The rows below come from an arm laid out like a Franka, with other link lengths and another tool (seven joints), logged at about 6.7 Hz.
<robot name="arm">
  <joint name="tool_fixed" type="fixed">
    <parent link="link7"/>
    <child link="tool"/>
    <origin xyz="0.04 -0.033 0.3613" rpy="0 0.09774 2.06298"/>
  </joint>
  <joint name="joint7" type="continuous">
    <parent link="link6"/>
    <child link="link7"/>
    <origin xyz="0.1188 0 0" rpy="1.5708 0 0"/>
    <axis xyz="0 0 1"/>
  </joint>
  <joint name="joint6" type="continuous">
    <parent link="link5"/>
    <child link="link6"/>
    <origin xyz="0 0 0" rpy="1.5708 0 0"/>
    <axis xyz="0 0 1"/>
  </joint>
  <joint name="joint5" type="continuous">
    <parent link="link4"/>
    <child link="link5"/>
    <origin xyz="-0.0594 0.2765 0" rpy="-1.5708 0 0"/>
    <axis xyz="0 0 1"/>
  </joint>
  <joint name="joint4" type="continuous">
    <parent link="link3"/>
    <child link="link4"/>
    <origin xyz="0.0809 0 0" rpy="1.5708 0 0"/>
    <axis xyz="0 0 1"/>
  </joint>
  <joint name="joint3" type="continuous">
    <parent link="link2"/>
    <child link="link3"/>
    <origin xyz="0 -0.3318 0" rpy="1.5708 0 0"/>
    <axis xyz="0 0 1"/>
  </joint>
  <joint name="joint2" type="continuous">
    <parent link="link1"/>
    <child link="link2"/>
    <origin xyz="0 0 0" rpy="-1.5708 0 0"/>
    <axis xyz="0 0 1"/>
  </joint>
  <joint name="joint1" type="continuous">
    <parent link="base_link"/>
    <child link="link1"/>
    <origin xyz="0 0 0.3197" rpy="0 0 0"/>
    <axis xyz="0 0 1"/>
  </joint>
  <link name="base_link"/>
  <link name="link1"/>
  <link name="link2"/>
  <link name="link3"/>
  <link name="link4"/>
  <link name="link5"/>
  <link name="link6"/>
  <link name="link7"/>
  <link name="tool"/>
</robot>
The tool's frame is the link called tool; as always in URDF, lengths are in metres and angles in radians. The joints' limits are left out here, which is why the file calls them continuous.
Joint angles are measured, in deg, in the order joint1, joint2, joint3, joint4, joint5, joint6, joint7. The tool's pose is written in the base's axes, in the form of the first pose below.
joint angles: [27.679, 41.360, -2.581, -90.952, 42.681, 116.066, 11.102]
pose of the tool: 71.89 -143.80 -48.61 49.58 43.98 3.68
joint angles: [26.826, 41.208, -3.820, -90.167, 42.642, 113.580, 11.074]
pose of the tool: 70.58 -143.52 -48.96 50.03 42.56 4.11
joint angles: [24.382, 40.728, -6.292, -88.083, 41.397, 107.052, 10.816]
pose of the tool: 68.65 -141.96 -49.14 50.56 38.88 5.27
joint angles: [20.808, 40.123, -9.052, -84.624, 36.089, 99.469, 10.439]
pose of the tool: 68.22 -140.44 -44.55 51.47 32.20 6.29
